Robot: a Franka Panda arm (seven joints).
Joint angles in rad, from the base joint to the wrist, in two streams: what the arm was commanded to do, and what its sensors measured. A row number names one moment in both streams.
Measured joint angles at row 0:
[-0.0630, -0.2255, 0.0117, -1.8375, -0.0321, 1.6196, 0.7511]
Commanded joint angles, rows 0 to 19:
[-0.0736, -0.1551, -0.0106, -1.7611, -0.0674, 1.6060, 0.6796]
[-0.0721, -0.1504, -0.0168, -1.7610, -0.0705, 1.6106, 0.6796]
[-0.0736, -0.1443, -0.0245, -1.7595, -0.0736, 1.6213, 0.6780]
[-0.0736, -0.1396, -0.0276, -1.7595, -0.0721, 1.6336, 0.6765]
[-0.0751, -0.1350, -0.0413, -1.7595, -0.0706, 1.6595, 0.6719]
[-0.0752, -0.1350, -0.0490, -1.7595, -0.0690, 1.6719, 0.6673]
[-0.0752, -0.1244, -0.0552, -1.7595, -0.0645, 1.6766, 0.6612]
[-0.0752, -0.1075, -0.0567, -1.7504, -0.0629, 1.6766, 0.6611]
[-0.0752, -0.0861, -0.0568, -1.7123, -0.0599, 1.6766, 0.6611]
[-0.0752, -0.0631, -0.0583, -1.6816, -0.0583, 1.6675, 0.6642]
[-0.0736, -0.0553, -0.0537, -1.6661, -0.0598, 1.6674, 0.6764]
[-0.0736, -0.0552, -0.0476, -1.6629, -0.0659, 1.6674, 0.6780]
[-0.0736, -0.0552, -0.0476, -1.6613, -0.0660, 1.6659, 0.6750]
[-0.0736, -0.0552, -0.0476, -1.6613, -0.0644, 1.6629, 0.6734]
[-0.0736, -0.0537, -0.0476, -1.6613, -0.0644, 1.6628, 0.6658]
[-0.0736, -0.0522, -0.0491, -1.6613, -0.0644, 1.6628, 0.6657]
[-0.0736, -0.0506, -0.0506, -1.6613, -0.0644, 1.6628, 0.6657]
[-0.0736, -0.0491, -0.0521, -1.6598, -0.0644, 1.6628, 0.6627]
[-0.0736, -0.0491, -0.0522, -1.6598, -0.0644, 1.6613, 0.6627]
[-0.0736, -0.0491, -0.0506, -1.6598, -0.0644, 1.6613, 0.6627]
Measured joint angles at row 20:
[-0.0704, -0.0602, -0.0559, -1.6831, -0.0559, 1.6766, 0.6747]
